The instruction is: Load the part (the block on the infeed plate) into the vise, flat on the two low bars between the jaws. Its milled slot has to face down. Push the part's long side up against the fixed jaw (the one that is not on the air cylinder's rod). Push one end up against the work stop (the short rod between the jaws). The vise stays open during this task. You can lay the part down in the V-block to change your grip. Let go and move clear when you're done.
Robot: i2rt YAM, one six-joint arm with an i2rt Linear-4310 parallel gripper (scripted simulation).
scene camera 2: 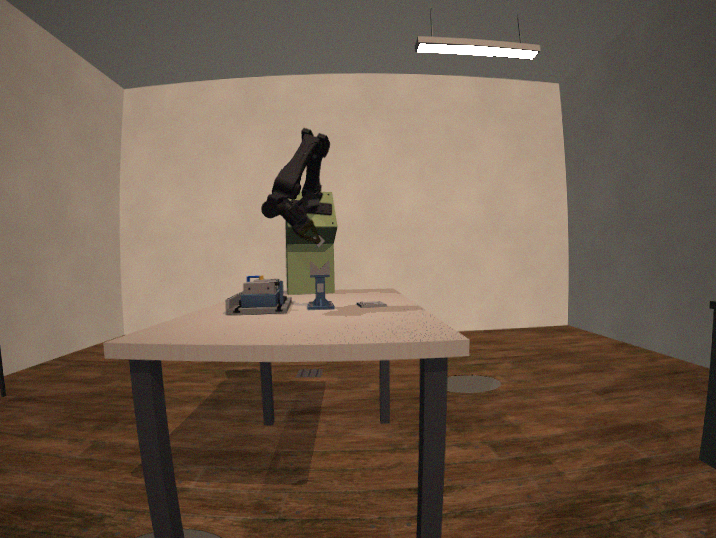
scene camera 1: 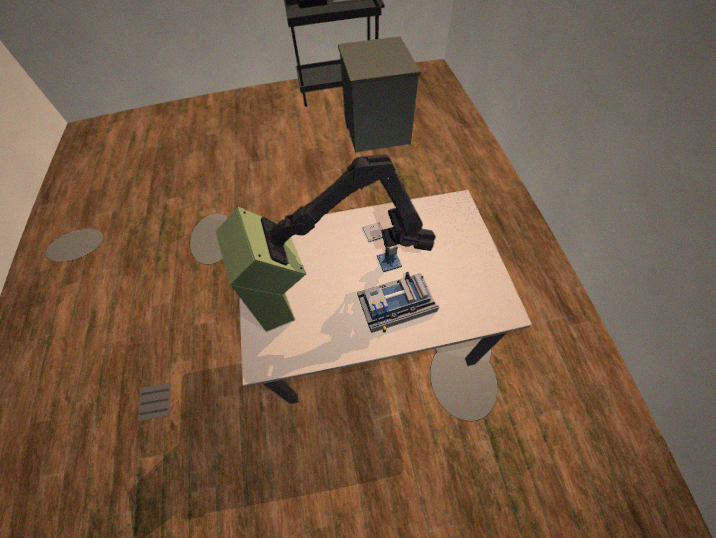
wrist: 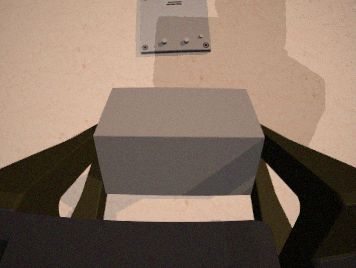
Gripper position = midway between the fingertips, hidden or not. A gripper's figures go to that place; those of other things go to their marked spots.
Labels:
The gripper (wrist: 178, 132): 0.13 m from the lens. A part (wrist: 169, 141): 0.10 m from the lens.

